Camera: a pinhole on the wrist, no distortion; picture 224 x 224 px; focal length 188.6 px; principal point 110.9 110.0 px. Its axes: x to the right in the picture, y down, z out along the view. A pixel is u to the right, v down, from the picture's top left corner.
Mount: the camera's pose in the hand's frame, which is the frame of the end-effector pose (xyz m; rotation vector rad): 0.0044 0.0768 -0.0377 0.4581 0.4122 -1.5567
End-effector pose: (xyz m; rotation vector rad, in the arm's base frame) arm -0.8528 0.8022 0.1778 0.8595 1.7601 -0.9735
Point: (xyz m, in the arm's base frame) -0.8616 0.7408 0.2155
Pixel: 200 54
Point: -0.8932 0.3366 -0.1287
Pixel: 88 195
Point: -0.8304 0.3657 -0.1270
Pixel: 66 193
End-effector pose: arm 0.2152 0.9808 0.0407 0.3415 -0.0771 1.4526
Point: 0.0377 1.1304 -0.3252
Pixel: behind the camera
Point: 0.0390 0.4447 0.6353
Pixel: outside the picture
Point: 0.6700 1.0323 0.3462
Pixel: 174 178
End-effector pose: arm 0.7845 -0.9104 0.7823 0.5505 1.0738 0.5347
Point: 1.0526 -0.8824 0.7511
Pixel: 79 207
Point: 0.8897 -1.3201 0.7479
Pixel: outside the picture
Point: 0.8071 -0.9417 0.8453
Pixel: 126 17
